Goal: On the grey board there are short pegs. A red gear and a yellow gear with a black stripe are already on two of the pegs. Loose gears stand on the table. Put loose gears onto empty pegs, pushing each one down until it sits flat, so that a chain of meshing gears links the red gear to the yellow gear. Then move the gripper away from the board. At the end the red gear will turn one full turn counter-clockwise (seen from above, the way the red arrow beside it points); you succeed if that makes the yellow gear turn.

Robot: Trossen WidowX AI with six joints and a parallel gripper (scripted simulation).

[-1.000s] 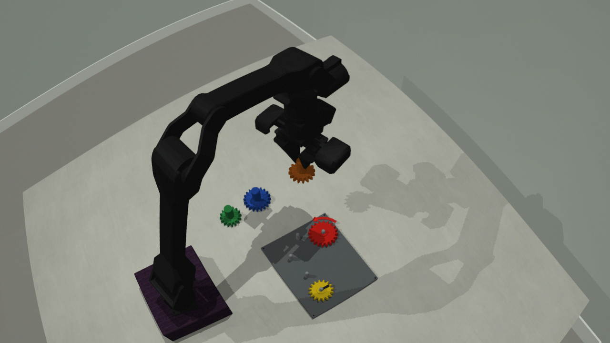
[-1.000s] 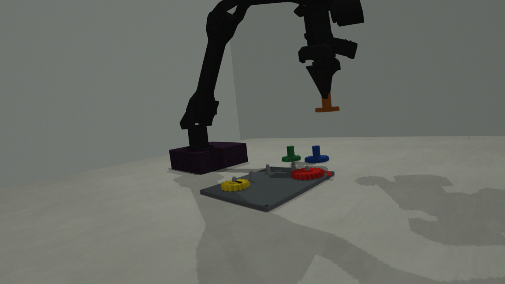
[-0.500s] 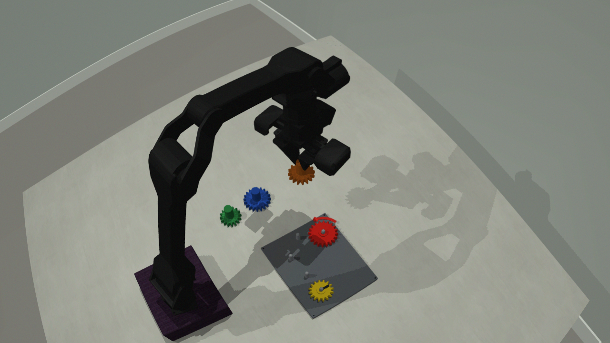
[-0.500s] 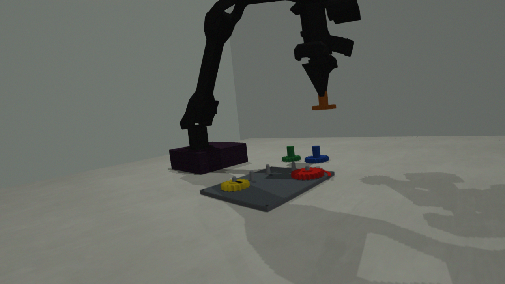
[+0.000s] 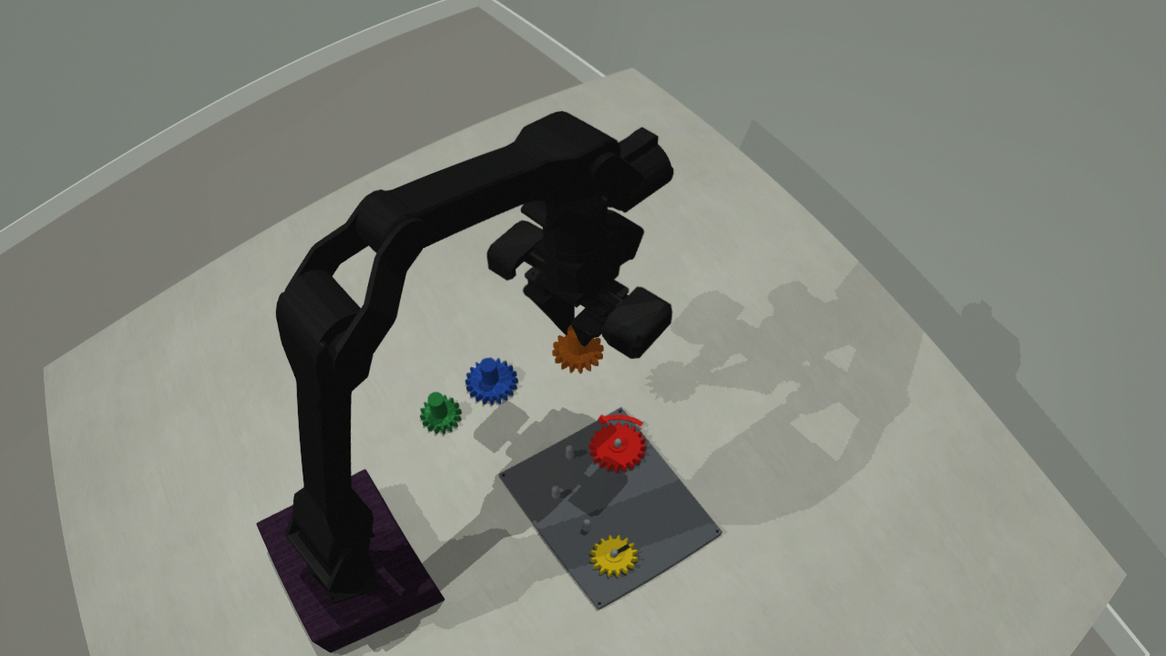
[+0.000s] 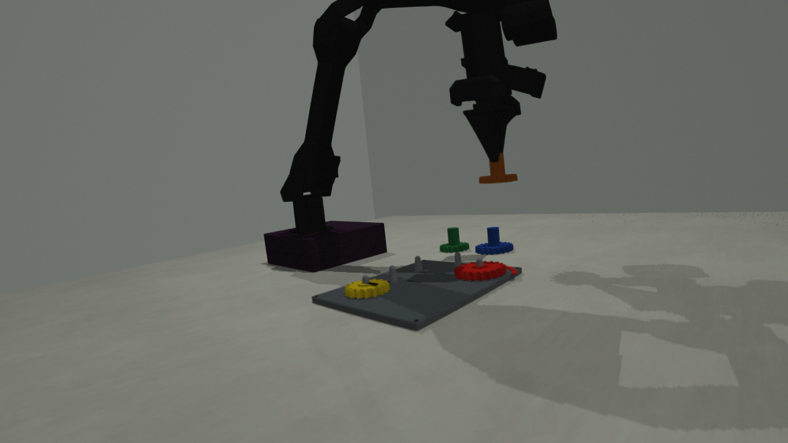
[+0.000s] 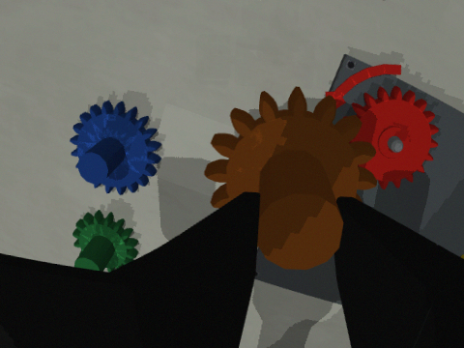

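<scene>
My gripper tip is now 1 cm short of the red gear, 7 cm to the left of it and 13 cm above it. From my gripper tip the other things lie so: orange gear: 1 cm below; then blue gear: 8 cm behind, 8 cm to the left, 13 cm below; then red arrow: 3 cm ahead, 4 cm to the right, 14 cm below.
</scene>
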